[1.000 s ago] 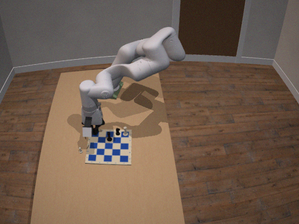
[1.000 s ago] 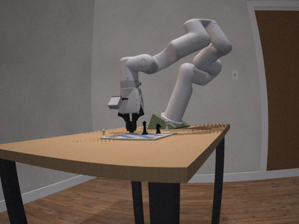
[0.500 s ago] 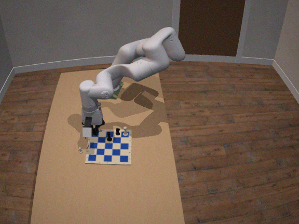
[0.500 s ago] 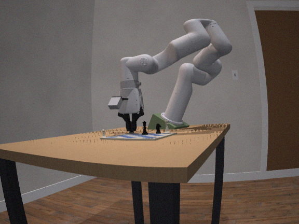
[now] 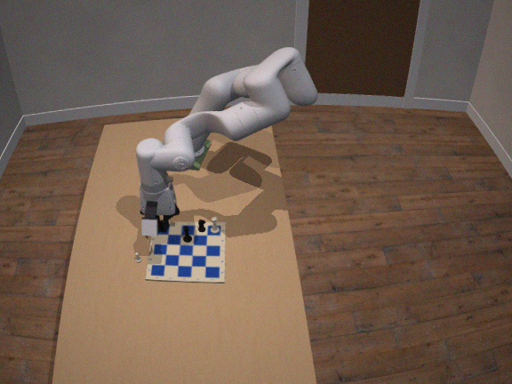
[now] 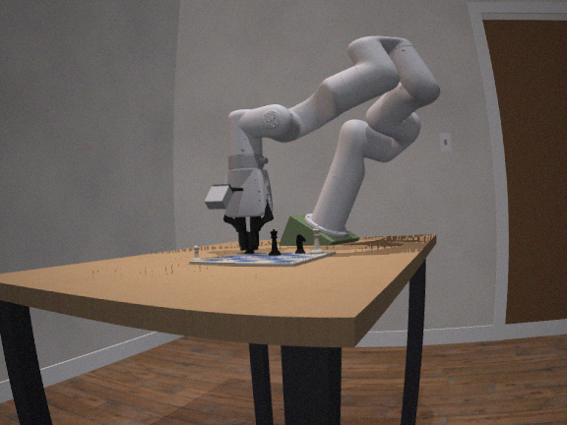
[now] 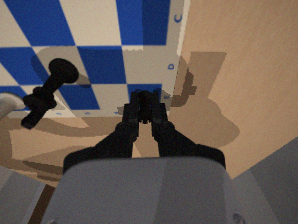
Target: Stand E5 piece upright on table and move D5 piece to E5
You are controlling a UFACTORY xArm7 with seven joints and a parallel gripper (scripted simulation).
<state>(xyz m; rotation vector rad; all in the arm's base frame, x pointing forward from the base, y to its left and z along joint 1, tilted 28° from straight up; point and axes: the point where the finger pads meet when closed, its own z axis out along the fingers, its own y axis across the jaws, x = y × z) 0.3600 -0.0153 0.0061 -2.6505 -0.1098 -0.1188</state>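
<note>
Right now my hand is 1 cm above the black pawn. From my hand the other things lie so: chessboard 8 cm to the left, 7 cm ahead, 3 cm below; then white pawn 12 cm ahead, 5 cm to the right, 2 cm below; then black knight 12 cm to the left, 2 cm behind, 1 cm below.
</note>
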